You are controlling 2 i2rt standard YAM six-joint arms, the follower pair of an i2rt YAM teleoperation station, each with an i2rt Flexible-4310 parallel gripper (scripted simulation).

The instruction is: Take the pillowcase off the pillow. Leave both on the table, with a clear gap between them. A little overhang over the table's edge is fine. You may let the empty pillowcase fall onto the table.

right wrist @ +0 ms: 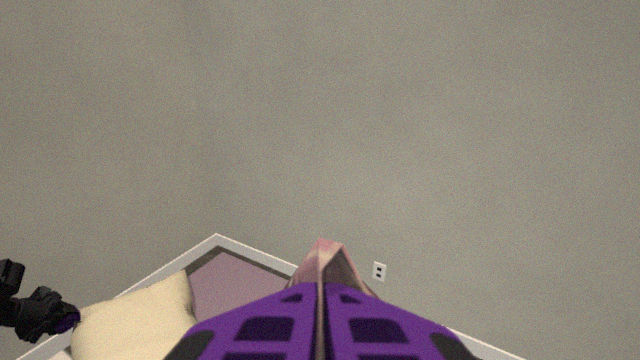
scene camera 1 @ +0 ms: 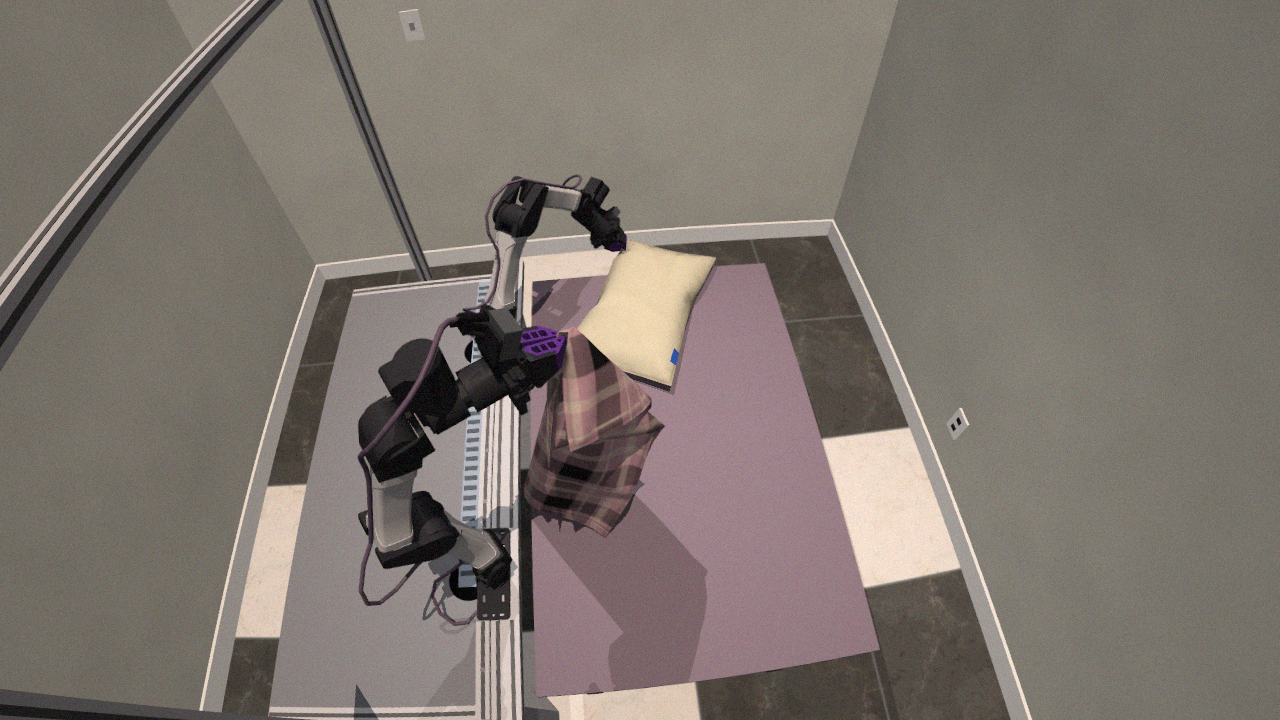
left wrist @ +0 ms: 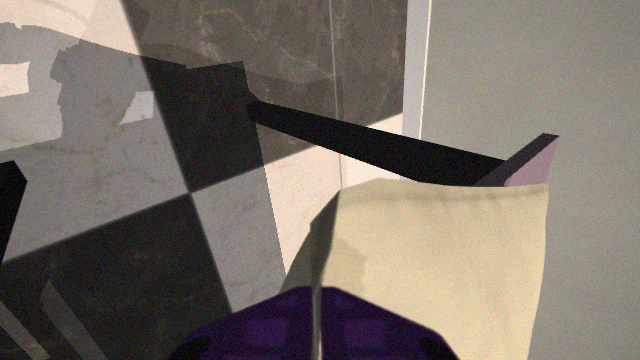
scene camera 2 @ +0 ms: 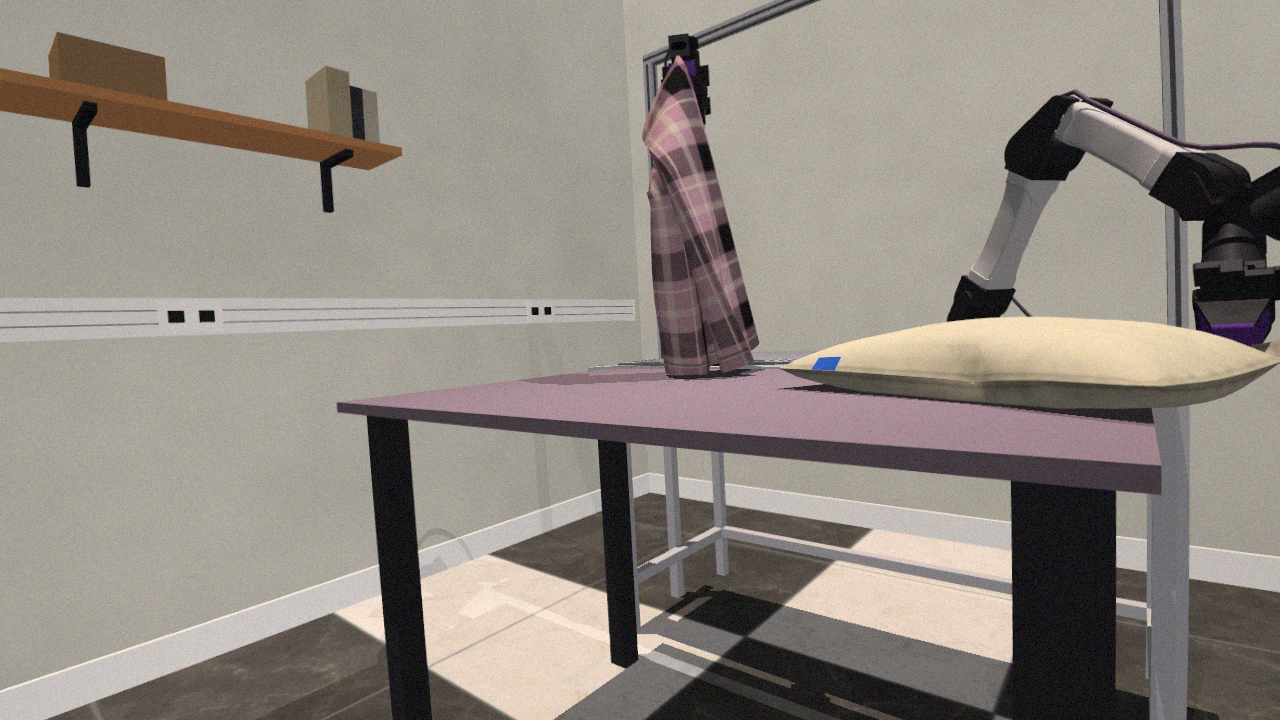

Labels:
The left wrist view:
my left gripper: 316, 299
cream pillow: 467, 262

